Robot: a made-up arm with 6 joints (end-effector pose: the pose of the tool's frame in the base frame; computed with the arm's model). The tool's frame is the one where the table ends.
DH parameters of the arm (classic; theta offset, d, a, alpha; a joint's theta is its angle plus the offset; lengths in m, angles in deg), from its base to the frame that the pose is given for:
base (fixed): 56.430 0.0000 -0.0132 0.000
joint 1: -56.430 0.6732 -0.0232 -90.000
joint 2: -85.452 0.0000 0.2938 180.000
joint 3: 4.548 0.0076 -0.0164 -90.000
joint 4: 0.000 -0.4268 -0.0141 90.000
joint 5: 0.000 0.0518 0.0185 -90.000
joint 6: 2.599 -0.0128 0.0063 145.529
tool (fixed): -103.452 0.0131 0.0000 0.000
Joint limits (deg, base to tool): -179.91..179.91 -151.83..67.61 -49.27..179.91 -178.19..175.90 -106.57..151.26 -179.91..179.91
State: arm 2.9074 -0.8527 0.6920 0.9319 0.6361 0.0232
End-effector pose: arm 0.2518 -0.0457 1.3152 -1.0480 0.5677 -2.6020
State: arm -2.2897 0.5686 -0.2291 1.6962 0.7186 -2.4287
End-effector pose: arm -0.3210 -0.3798 0.6164 2.4907 -1.2608 0.1681
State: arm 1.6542 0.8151 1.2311 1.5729 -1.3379 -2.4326
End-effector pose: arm -0.0145 0.5858 1.0667 2.3079 0.8472 1.4557
Working (the frame after each row of the table, in the pose's form):
after base (fixed): -0.0073 -0.0110 0.0000 0.0000 0.0000 0.9849
after joint 1: -0.0054 -0.0341 0.6732 -1.1686 -1.2704 1.2704
after joint 2: -0.0245 0.1942 0.8571 1.6747 0.8910 1.7431
after joint 3: -0.0174 0.2015 0.8421 1.5825 -1.4557 1.0309
after joint 4: -0.0359 0.5917 1.0146 -0.0232 0.6321 -2.9943
after joint 5: -0.0399 0.5868 1.0692 -0.7530 -1.6227 1.0853
after joint 6: -0.0262 0.5848 1.0726 -1.9187 1.1789 -1.1202

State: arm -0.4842 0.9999 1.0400 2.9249 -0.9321 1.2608
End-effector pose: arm 0.6268 -0.3046 0.8406 1.5561 -0.4501 2.4473
Working (the frame after each row of the table, in the pose's form):
after base (fixed): -0.0073 -0.0110 0.0000 0.0000 0.0000 0.9849
after joint 1: -0.0278 -0.0002 0.6732 -1.5373 0.3796 -0.3796
after joint 2: 0.2014 -0.1208 0.8119 1.3875 -0.7363 0.0057
after joint 3: 0.1985 -0.1278 0.7955 -0.3893 -1.5763 -0.3740
after joint 4: 0.5740 -0.3287 0.8263 -0.7589 1.1886 0.8825
after joint 5: 0.6118 -0.2888 0.8273 -2.6459 0.5480 0.7394
after joint 6: 0.6157 -0.2998 0.8354 -0.4822 1.1851 -1.3861

